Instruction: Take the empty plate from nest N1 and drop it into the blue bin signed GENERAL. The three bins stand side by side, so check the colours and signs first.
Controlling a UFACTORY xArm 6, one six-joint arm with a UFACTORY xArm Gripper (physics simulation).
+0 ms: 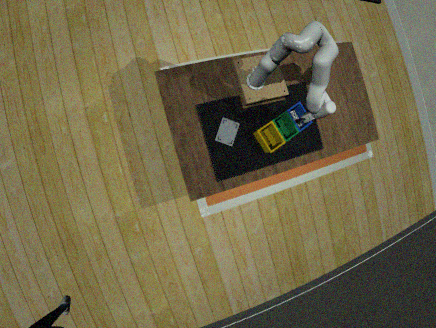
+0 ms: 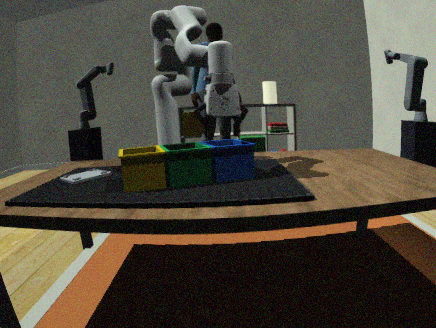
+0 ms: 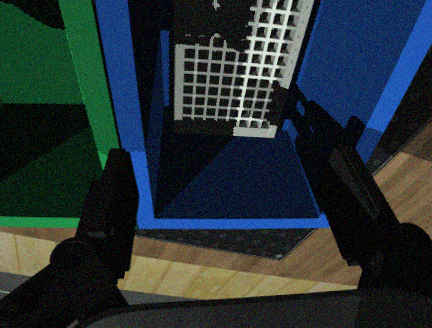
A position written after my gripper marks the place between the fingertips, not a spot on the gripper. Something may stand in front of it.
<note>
I see my gripper [image 3: 232,170] and a blue bin [image 3: 204,179].
</note>
